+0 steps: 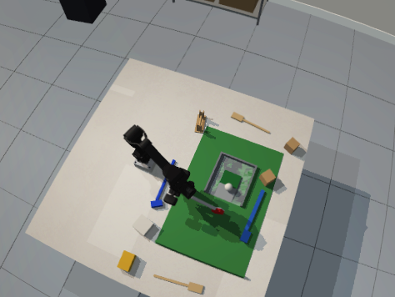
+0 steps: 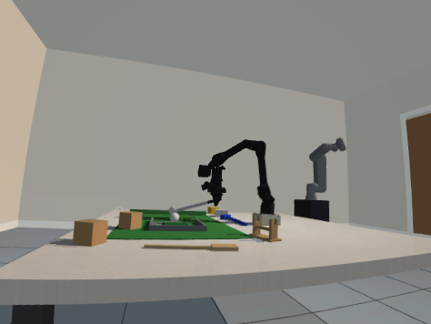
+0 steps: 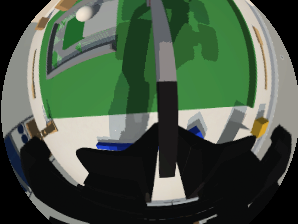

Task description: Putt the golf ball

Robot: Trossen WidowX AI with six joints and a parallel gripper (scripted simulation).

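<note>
My gripper tip is 120 mm short of the red putter, 10 mm to the left of it and 10 mm above it. Also, from my gripper tip: white golf ball 240 mm ahead, 110 mm to the left, 60 mm below; green mat 230 mm ahead, 70 mm to the left, 80 mm below; white block 120 mm behind, 210 mm to the right, 60 mm below.
</note>
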